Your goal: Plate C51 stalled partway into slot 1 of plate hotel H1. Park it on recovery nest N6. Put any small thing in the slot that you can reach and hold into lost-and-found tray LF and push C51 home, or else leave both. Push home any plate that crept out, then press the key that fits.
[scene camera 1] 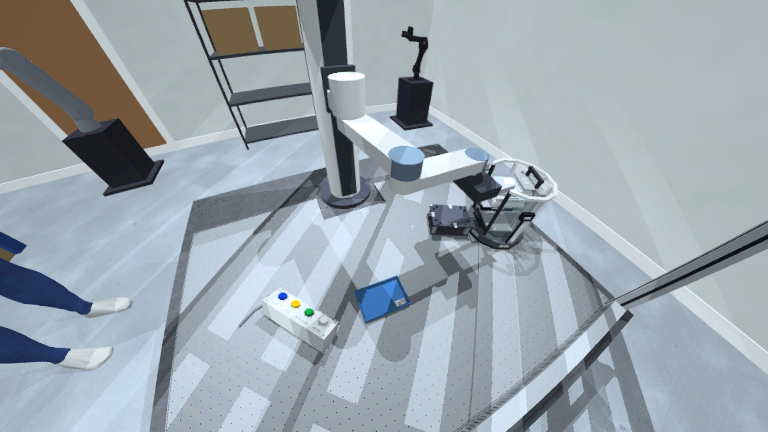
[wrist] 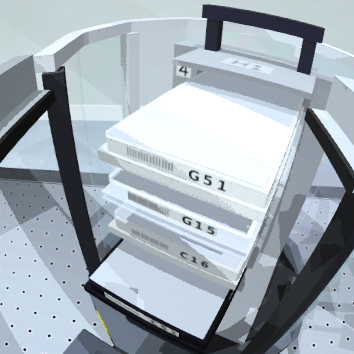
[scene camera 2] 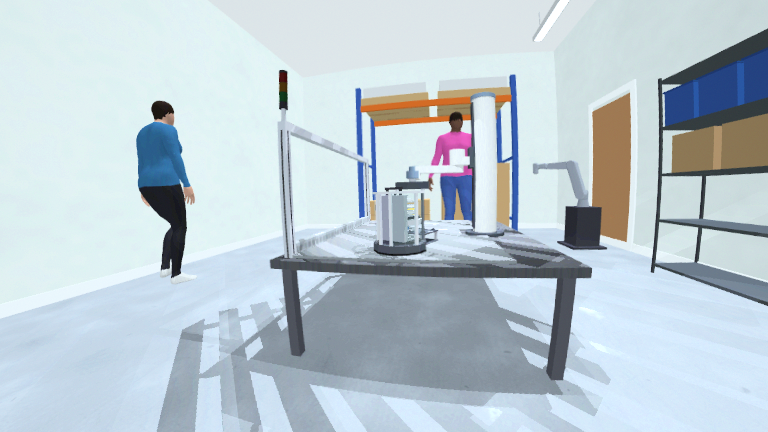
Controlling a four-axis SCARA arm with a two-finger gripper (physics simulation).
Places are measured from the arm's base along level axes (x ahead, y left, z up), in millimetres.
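Pixels of known places: gripper, fingertip midpoint: (scene camera 1: 501,175) (wrist: 179,78); arm's base, origin of the base link: (scene camera 1: 345,191) (scene camera 2: 484,233).
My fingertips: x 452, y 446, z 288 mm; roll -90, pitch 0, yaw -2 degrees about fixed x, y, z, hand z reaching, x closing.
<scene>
Ahead of a thing's pixels: the offset from my fingertips to its top centre. "spot": to the spot under its first point.
Plate hotel H1 {dx +40, dy +75, dz +19 mm} (scene camera 1: 496,241) (scene camera 2: 399,217) (wrist: 200,59) stands at the table's far end. Plate C51 {dx +12, dy +24, dz -120 mm} (wrist: 160,295), dark-rimmed with a pale top, is lowest in the wrist view and juts out beneath plates C16 {dx +27, dy +54, dz -92 mm} (wrist: 175,250), G15 {dx +26, dy +54, dz -64 mm} (wrist: 185,217) and G51 {dx +27, dy +54, dz -35 mm} (wrist: 195,145). My gripper (scene camera 1: 507,185) (scene camera 2: 394,188) (wrist: 179,78) is open and empty at upper-plate height, its fingers either side of the hotel front. Nest N6 {dx -56, dy -111, dz -205 mm} (scene camera 1: 450,219) is a dark block before the hotel. A blue tray {dx +122, dy -507, dz -258 mm} (scene camera 1: 378,303) and a key box {dx +93, dy -760, dz -191 mm} (scene camera 1: 295,321) lie nearer. No small thing is discernible in slot 1.
The box has blue {dx +20, dy -791, dz -200 mm} (scene camera 1: 282,296), yellow {dx +59, dy -759, dz -200 mm} (scene camera 1: 295,304), green {dx +98, dy -727, dz -200 mm} (scene camera 1: 308,311) and white {dx +136, dy -695, dz -200 mm} (scene camera 1: 323,320) keys. Dark posts {dx -69, dy +41, dz -10 mm} (wrist: 70,170) flank the hotel opening; a handle {spot: dx +55, dy +108, dz +13 mm} (wrist: 262,21) tops it. A fence (scene camera 2: 286,188) edges the table. Two people stand beyond the table.
</scene>
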